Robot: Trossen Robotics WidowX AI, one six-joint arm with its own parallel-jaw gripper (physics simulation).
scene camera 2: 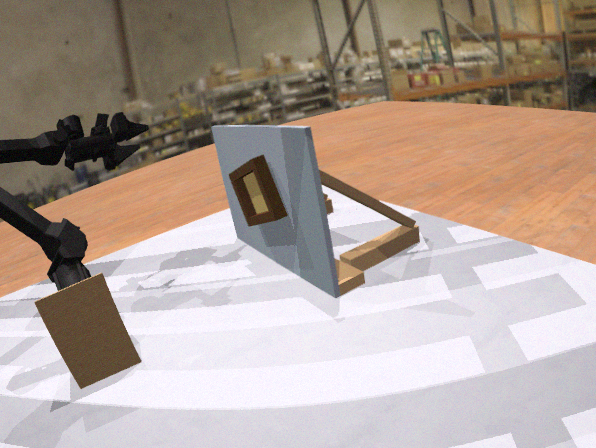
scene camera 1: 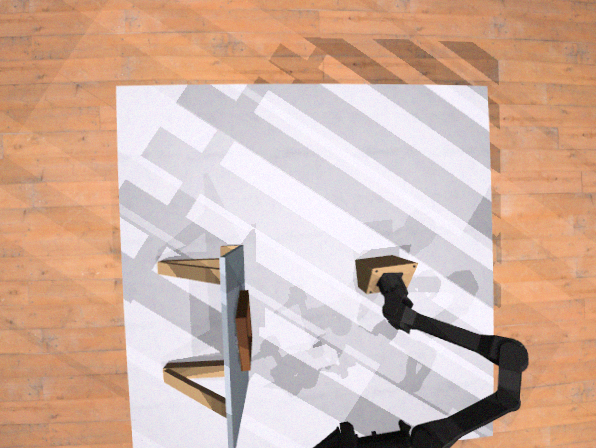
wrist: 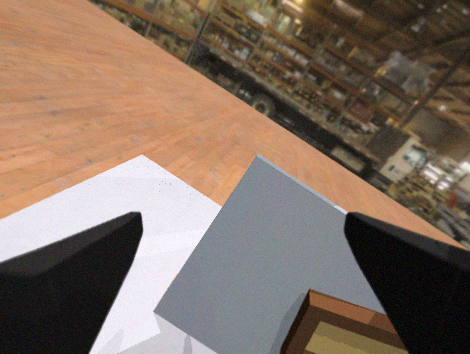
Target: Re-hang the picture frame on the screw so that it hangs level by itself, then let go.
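Where they show: gripper, fingertip midpoint: (scene camera 2: 144,137) (wrist: 244,221); arm's base, origin of the base link: (scene camera 2: 78,298) (scene camera 1: 389,278).
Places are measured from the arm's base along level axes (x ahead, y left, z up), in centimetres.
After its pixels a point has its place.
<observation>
The brown picture frame (scene camera 1: 243,330) {y 10.8, x 41.4, z 10.8 cm} (scene camera 2: 271,192) {y 5.0, x 42.3, z 4.8 cm} (wrist: 345,305) {y 19.0, x 41.9, z 8.2 cm} is against the front face of the upright grey-blue board (scene camera 1: 232,280) {y -1.4, x 44.5, z 9.0 cm} (scene camera 2: 265,140) {y 7.0, x 44.1, z 14.6 cm} (wrist: 260,240) {y 32.0, x 42.9, z 8.3 cm}. It hangs tilted, with its right side higher in scene camera 2. The screw does not show; the frame's back is hidden. My gripper (scene camera 2: 143,137) {y 36.8, x 24.0, z 20.3 cm} (wrist: 244,221) {y 36.8, x 24.0, z 20.3 cm} is wide open and empty, apart from the frame and in front of the board. In the wrist view the frame is at the lower right, partly behind the right finger. In scene camera 1 the fingertips are cut off at the bottom edge.
Wooden braces (scene camera 1: 192,270) {y -2.6, x 56.6, z 2.2 cm} (scene camera 2: 380,247) {y -3.6, x 59.8, z -11.1 cm} prop the board from behind. The arm's base stands by a wooden block (scene camera 1: 390,267) {y -4.1, x 1.4, z 3.9 cm} (scene camera 2: 90,332) {y -4.6, x 0.2, z -4.8 cm} on the white table top (scene camera 1: 300,200) {y -23.8, x 25.9, z -14.4 cm} (scene camera 2: 300,370) {y -22.7, x 29.6, z -14.4 cm} (wrist: 125,185) {y 62.0, x 64.9, z -14.4 cm}. The arm bends around the right side in scene camera 1.
</observation>
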